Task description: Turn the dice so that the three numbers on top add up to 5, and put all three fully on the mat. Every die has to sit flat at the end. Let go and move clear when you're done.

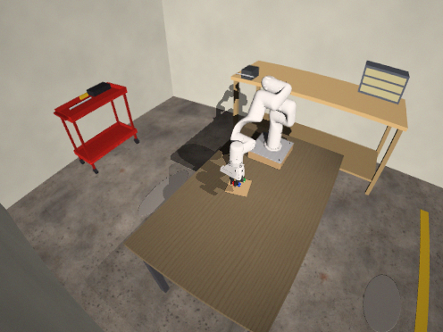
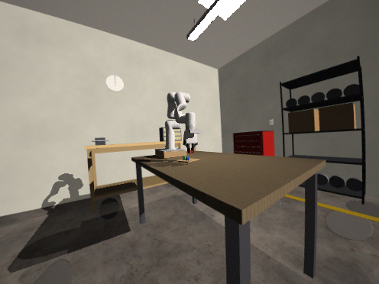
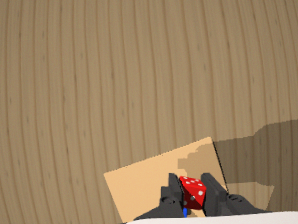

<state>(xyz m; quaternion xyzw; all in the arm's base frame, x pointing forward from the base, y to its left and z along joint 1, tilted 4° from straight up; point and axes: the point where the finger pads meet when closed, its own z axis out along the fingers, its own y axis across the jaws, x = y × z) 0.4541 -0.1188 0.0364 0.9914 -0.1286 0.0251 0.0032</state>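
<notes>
Now: hand 5 cm past the blue die, 1 cm to the right of it and 7 cm above it. The rest, counted from my hand: tan mat: 5 cm behind, 1 cm to the left, 8 cm below; red die: 1 cm below; green die: 10 cm behind, 2 cm to the left, 7 cm below.
</notes>
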